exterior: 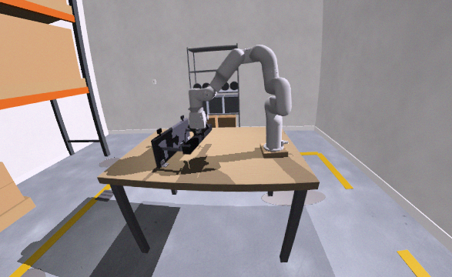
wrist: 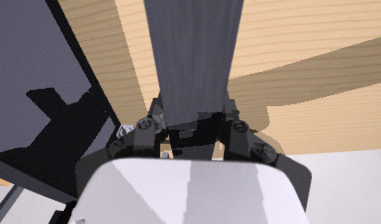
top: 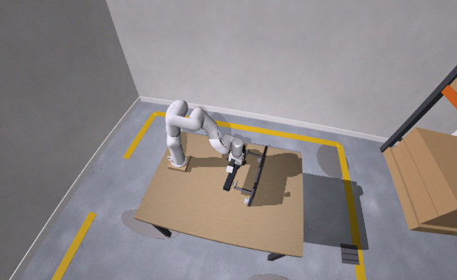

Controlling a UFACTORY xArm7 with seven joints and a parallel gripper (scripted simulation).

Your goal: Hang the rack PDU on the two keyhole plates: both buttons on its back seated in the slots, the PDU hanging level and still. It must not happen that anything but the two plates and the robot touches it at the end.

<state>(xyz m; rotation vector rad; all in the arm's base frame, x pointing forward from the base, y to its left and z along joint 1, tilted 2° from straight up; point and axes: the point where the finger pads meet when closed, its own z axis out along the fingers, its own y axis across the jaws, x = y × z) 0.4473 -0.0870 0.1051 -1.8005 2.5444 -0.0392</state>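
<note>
The rack PDU is 20 mm ahead of my hand, 10 mm to the right of it and 10 mm below it. Round my hand: panel (170 mm ahead, 60 mm to the right, 40 mm below).
</note>
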